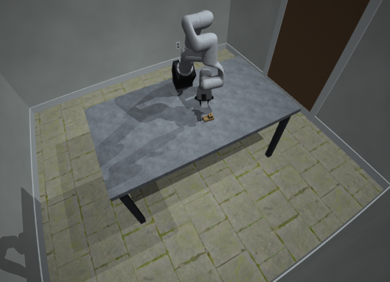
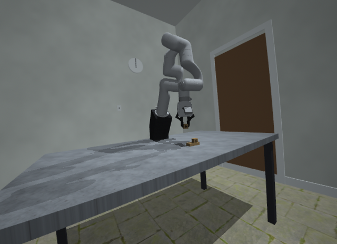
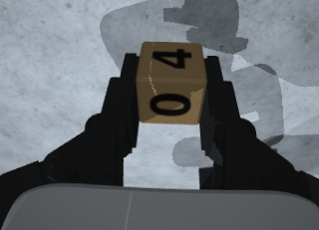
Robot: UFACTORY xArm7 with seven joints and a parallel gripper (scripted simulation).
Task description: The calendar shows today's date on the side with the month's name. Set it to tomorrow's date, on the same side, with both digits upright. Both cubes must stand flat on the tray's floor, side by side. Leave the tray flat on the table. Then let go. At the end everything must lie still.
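Now: hand 13 cm above the wooden calendar tray, 4 cm short of it and 1 cm to the right of it.
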